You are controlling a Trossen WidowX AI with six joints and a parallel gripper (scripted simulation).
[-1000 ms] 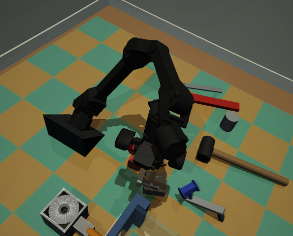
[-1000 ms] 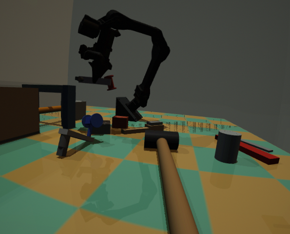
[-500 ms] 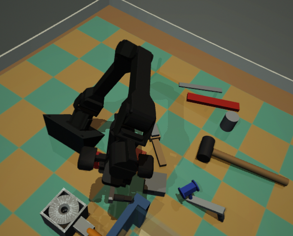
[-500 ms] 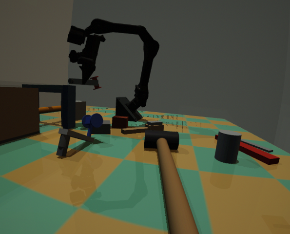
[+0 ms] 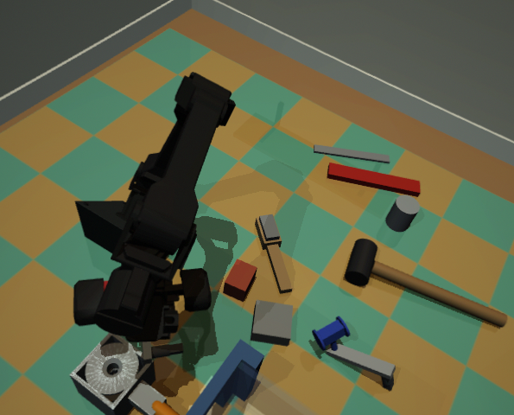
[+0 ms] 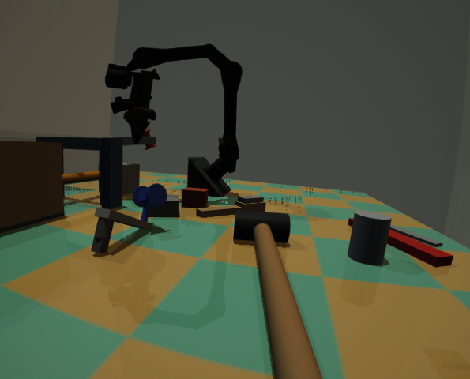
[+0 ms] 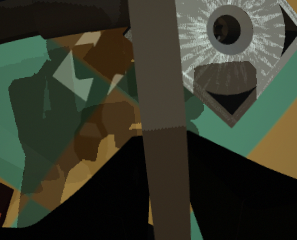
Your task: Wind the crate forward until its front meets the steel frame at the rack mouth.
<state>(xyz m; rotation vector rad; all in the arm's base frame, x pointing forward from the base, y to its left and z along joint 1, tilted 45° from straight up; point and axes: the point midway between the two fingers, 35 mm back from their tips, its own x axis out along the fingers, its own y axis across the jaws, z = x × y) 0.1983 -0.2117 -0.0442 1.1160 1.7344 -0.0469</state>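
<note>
The red cylindrical grip lies 60 mm behind my gripper tip, 20 mm above it and 10 mm to the left of it. From my gripper tip the other things lie so: grey block 180 mm to the left, 150 mm ahead, 140 mm below; red-knobbed winch handle 10 mm behind, 10 mm above; boxy winch 120 mm below, 70 mm to the right, 30 mm behind.
</note>
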